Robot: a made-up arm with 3 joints. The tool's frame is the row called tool.
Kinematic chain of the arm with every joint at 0, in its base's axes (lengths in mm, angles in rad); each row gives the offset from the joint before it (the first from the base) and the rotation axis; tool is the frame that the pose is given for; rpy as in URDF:
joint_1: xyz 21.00 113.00 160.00 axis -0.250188 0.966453 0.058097
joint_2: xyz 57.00 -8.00 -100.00 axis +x
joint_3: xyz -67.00 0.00 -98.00 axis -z
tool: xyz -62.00 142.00 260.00 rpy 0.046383 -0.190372 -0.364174
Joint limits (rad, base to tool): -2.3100..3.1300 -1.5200..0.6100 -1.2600..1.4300
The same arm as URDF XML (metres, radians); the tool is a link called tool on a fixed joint. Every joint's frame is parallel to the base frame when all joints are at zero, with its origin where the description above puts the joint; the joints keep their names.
<robot name="arm">
  <link name="base_link"/>
  <link name="link1"/>
  <link name="link2"/>
  <link name="link3"/>
  <link name="tool"/>
  <joint name="joint_1" type="revolute">
    <parent link="base_link"/>
    <child link="link1"/>
    <origin xyz="0.021 0.113 0.16"/>
    <axis xyz="-0.250188 0.966453 0.058097"/>
    <limit lower="-2.31" upper="3.13"/>
  </joint>
  <joint name="joint_2" type="revolute">
    <parent link="link1"/>
    <child link="link2"/>
    <origin xyz="0.057 -0.008 -0.1"/>
    <axis xyz="1 0 0"/>
    <limit lower="-1.52" upper="0.61"/>
  </joint>
  <joint name="joint_3" type="revolute">
    <parent link="link2"/>
    <child link="link3"/>
    <origin xyz="-0.067 0 -0.098"/>
    <axis xyz="0 0 -1"/>
    <limit lower="-1.26" upper="1.43"/>
  </joint>
  <joint name="tool_fixed" type="fixed">
    <parent link="link3"/>
    <child link="tool"/>
    <origin xyz="-0.062 0.142 0.26" rpy="0.0464 -0.1904 -0.3642"/>
  </joint>
</robot>

